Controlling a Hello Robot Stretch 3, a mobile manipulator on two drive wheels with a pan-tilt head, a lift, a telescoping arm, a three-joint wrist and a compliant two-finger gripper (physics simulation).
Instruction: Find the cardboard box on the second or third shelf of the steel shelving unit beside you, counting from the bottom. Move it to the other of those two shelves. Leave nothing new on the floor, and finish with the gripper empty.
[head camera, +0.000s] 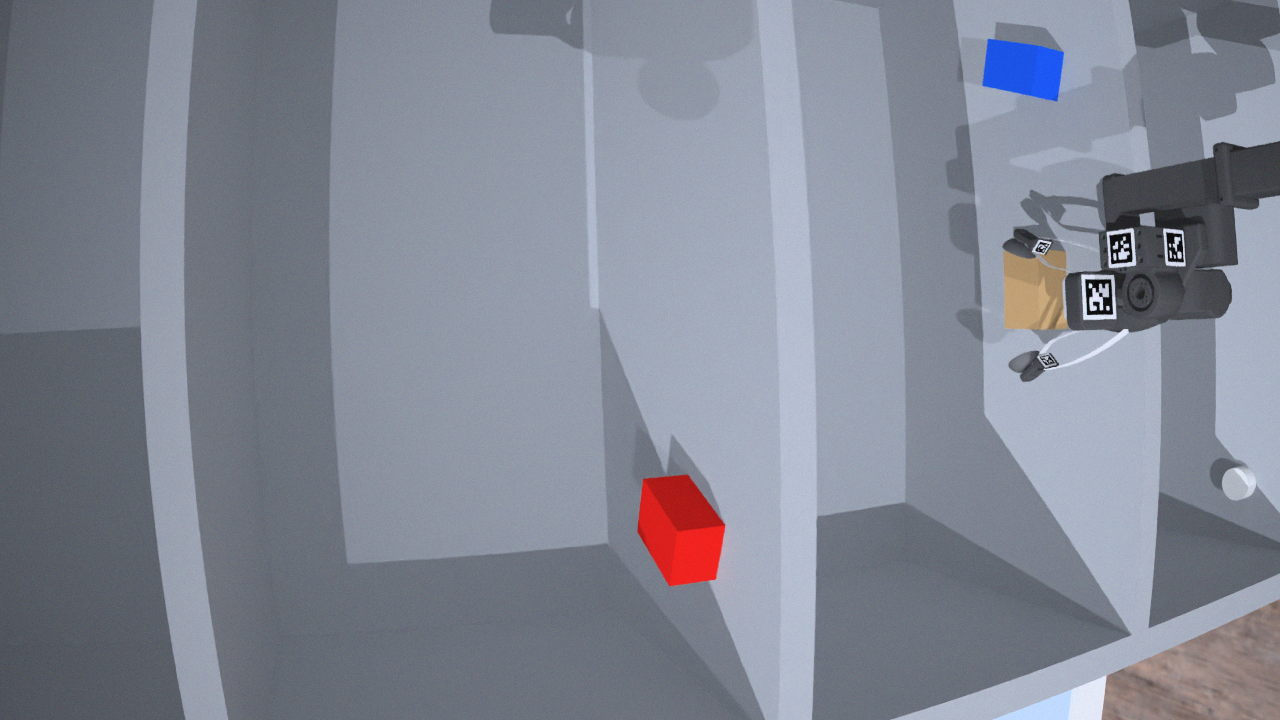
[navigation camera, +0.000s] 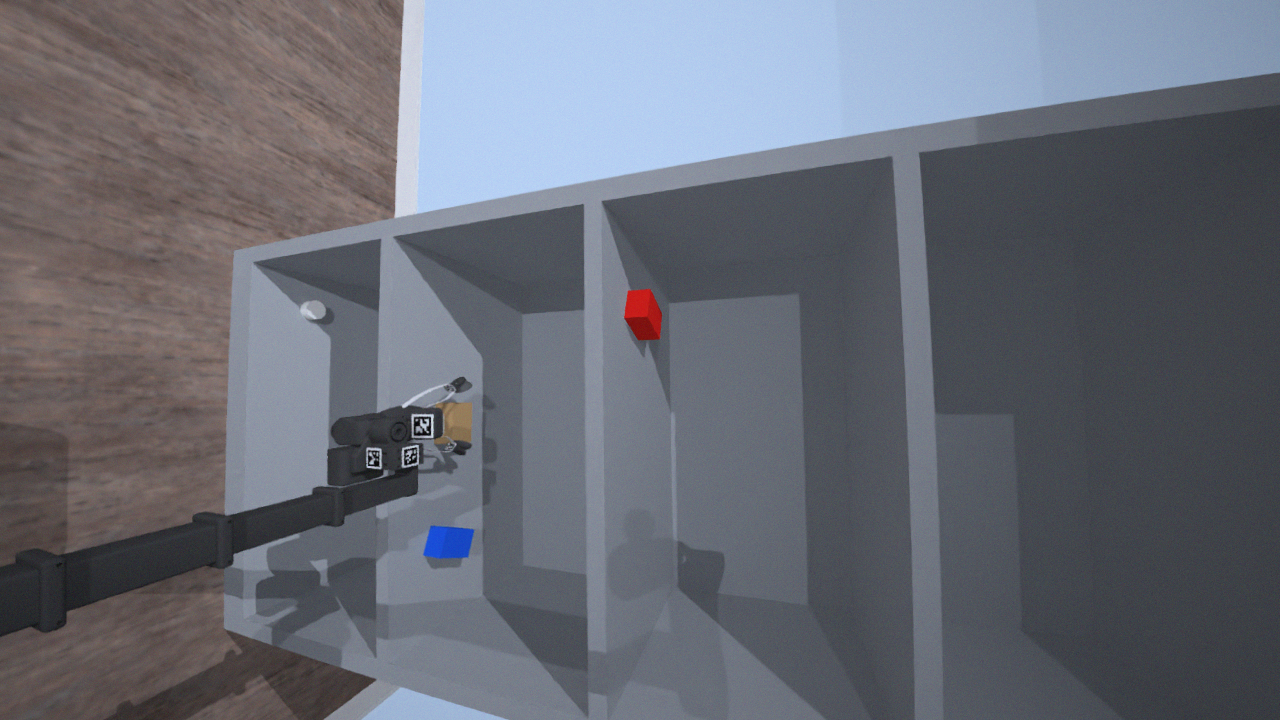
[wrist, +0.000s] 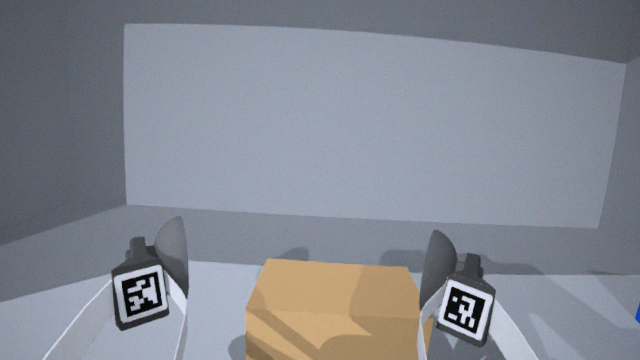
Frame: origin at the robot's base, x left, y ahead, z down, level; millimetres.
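Seen in the pictures: gripper, fingertip midpoint: (head camera: 1012, 305) (navigation camera: 468, 414).
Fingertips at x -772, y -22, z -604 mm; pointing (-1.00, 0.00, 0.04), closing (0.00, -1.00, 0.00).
Note:
Pixels of each thing's top centre, then the offset from my fingertips to it. "*": a spot on its surface instead.
- cardboard box, middle of its top: (head camera: 1021, 289) (navigation camera: 462, 422) dx -4, dy -19, dz +20 mm
- grey steel shelving unit, surface spot: (head camera: 794, 358) * dx +142, dy +43, dz -373 mm
- blue block, middle of its top: (head camera: 1009, 66) (navigation camera: 457, 543) dx +8, dy -284, dz +25 mm
- red block, middle of its top: (head camera: 656, 531) (navigation camera: 655, 315) dx -15, dy +198, dz -432 mm
- white cylinder, middle of its top: (head camera: 1234, 484) (navigation camera: 316, 310) dx +1, dy +272, dz +503 mm
The cardboard box (head camera: 1023, 291) (navigation camera: 458, 422) (wrist: 332, 290) is a tan block on the second shelf from the bottom of the grey steel shelving unit (head camera: 794, 358) (navigation camera: 595, 447). My gripper (head camera: 1022, 304) (navigation camera: 460, 416) (wrist: 306, 252) is open and empty, its fingers spread wide over the box's two sides. In the wrist view the box lies between the fingers, closer to the right finger, with a wider gap on the left. Its lower part is cut off by the frame's edge. Whether the right finger touches it I cannot tell.
A blue block (head camera: 1022, 69) (navigation camera: 448, 541) shares the second shelf, to the right of the box in the wrist view. A red block (head camera: 682, 530) (navigation camera: 642, 313) stands on the third shelf. A white cylinder (head camera: 1237, 482) (navigation camera: 313, 310) is on the bottom shelf.

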